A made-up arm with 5 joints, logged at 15 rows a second.
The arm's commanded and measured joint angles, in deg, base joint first. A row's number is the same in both.
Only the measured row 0 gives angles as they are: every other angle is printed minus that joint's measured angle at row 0.
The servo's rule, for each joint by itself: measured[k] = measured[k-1] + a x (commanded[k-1-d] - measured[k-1]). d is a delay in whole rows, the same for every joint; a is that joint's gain. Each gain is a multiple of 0.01, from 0.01 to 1. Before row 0 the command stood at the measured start. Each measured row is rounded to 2 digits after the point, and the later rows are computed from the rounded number. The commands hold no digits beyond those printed.
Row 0, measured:
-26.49 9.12 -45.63 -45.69 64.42
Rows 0 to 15, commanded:
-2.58 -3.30 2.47 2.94 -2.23
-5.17 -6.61 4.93 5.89 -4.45
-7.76 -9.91 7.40 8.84 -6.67
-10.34 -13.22 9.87 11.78 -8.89
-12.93 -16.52 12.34 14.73 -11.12
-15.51 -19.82 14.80 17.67 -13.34
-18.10 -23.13 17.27 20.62 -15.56
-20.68 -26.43 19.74 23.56 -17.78
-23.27 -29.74 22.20 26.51 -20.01
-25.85 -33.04 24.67 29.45 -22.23
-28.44 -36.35 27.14 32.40 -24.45
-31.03 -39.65 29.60 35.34 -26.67
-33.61 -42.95 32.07 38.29 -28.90
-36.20 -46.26 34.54 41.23 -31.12
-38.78 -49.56 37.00 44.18 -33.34
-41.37 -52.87 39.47 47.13 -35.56
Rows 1 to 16, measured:
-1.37 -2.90 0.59 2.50 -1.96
-3.38 -6.16 1.63 5.38 -4.15
-5.70 -9.46 3.01 8.32 -6.37
-8.16 -12.77 4.66 11.26 -8.59
-10.69 -16.07 6.50 14.21 -10.82
-13.24 -19.37 8.49 17.15 -13.04
-15.82 -22.68 10.60 20.10 -15.26
-18.40 -25.98 12.79 23.04 -17.48
-20.98 -29.29 15.05 25.99 -19.71
-23.56 -32.59 17.36 28.93 -21.93
-26.15 -35.90 19.71 31.88 -24.15
-28.74 -39.20 22.08 34.82 -26.37
-31.32 -42.50 24.48 37.77 -28.60
-33.91 -45.81 26.89 40.71 -30.82
-36.49 -49.11 29.32 43.66 -33.04
-39.08 -52.42 31.76 46.61 -35.26
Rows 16 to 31, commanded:
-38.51 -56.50 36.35 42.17 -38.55
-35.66 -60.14 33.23 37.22 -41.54
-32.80 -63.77 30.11 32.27 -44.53
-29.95 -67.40 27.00 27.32 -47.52
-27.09 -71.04 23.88 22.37 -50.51
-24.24 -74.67 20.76 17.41 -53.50
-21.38 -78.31 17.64 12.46 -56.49
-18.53 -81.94 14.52 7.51 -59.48
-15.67 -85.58 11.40 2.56 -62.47
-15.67 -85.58 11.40 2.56 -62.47
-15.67 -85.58 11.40 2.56 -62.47
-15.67 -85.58 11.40 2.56 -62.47
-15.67 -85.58 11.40 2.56 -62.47
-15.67 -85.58 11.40 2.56 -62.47
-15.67 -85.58 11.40 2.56 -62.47
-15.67 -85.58 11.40 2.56 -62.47
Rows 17 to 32, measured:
-38.78 -56.01 32.86 42.84 -38.16
-37.13 -59.64 32.95 38.06 -41.13
-34.84 -63.27 32.27 33.14 -44.12
-32.25 -66.90 31.01 28.19 -47.11
-29.52 -70.54 29.30 23.24 -50.10
-26.72 -74.17 27.25 18.28 -53.09
-23.89 -77.81 24.94 13.33 -56.08
-21.05 -81.44 22.44 8.38 -59.07
-18.20 -85.08 19.79 3.43 -62.06
-16.86 -85.52 17.78 2.69 -62.42
-16.23 -85.57 16.25 2.58 -62.46
-15.93 -85.58 15.09 2.56 -62.47
-15.79 -85.58 14.20 2.56 -62.47
-15.73 -85.58 13.53 2.56 -62.47
-15.70 -85.58 13.02 2.56 -62.47
-15.68 -85.58 12.63 2.56 -62.47

